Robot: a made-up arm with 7 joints. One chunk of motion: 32 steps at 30 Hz.
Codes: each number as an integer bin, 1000 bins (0 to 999) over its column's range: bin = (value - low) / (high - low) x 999, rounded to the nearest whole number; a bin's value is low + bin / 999 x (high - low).
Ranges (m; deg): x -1.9..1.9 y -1.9..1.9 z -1.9..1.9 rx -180..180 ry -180..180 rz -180..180
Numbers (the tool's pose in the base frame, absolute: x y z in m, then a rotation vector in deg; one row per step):
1: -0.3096 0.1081 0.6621 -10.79 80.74 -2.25
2: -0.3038 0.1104 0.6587 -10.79 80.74 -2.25
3: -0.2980 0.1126 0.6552 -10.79 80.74 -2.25
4: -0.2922 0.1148 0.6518 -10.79 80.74 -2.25
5: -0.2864 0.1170 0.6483 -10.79 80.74 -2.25
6: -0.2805 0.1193 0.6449 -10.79 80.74 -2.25
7: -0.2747 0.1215 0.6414 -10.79 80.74 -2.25
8: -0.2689 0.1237 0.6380 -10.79 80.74 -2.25
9: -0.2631 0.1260 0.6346 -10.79 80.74 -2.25
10: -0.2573 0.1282 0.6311 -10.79 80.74 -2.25
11: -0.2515 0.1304 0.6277 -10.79 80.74 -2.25
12: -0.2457 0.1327 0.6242 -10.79 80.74 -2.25
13: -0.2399 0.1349 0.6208 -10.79 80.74 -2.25
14: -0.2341 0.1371 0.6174 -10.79 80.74 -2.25
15: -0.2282 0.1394 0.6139 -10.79 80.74 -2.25
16: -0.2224 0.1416 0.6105 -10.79 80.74 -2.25
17: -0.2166 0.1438 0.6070 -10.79 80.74 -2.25
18: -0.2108 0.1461 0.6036 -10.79 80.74 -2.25
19: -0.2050 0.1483 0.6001 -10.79 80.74 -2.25
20: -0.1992 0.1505 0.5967 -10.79 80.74 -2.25
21: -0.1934 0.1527 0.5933 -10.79 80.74 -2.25
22: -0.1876 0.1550 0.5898 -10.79 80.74 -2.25
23: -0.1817 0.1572 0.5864 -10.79 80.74 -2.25
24: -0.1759 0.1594 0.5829 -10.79 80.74 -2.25
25: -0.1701 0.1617 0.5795 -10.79 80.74 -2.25
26: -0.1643 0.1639 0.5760 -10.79 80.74 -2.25
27: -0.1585 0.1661 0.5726 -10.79 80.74 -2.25
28: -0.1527 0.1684 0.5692 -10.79 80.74 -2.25
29: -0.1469 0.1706 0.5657 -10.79 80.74 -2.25
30: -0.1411 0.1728 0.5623 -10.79 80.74 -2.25
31: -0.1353 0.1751 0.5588 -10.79 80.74 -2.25
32: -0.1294 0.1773 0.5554 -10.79 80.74 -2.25
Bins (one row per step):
1: 418 528 674 470 724 493
2: 420 529 673 470 724 493
3: 421 529 672 470 724 493
4: 423 530 671 470 724 493
5: 424 530 670 470 724 493
6: 426 531 669 470 724 493
7: 427 531 668 470 724 493
8: 429 532 667 470 724 493
9: 430 533 666 470 724 493
10: 432 533 665 470 724 493
11: 433 534 665 470 724 493
12: 435 534 664 470 724 493
13: 436 535 663 470 724 493
14: 438 536 662 470 724 493
15: 440 536 661 470 724 493
16: 441 537 660 470 724 493
17: 443 537 659 470 724 493
18: 444 538 658 470 724 493
19: 446 538 657 470 724 493
20: 447 539 656 470 724 493
21: 449 540 655 470 724 493
22: 450 540 655 470 724 493
23: 452 541 654 470 724 493
24: 453 541 653 470 724 493
25: 455 542 652 470 724 493
26: 456 543 651 470 724 493
27: 458 543 650 470 724 493
28: 459 544 649 470 724 493
29: 461 544 648 470 724 493
30: 462 545 647 470 724 493
31: 464 546 646 470 724 493
32: 465 546 646 470 724 493

